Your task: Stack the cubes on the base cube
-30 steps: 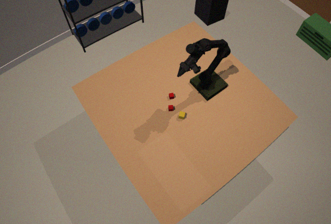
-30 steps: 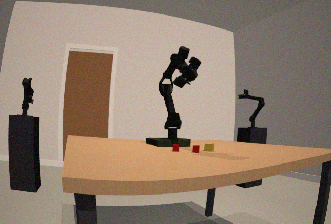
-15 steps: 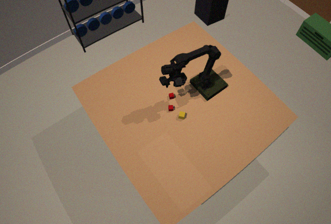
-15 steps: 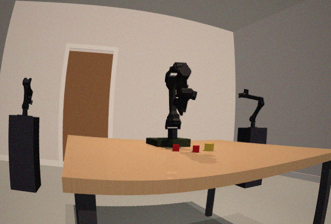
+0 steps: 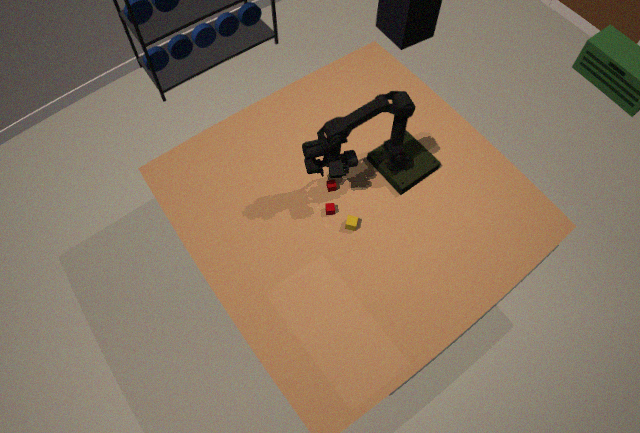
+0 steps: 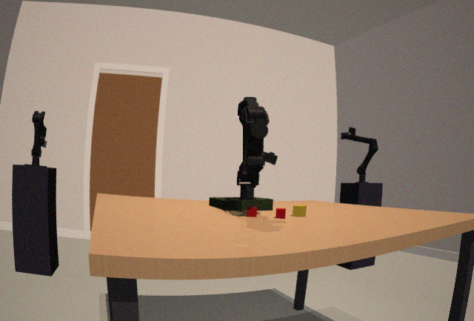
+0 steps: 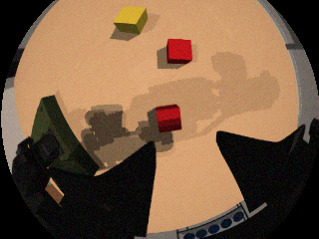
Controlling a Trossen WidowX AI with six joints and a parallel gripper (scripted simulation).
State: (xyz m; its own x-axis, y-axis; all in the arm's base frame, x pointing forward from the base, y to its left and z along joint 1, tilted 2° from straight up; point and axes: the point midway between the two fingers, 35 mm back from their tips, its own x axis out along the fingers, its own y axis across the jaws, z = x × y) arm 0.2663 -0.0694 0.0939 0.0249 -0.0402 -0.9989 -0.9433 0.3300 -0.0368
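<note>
Right now the yellow base cube is 180 mm to the left of my gripper tip, 80 mm below it and 20 mm ahead of it.
</note>
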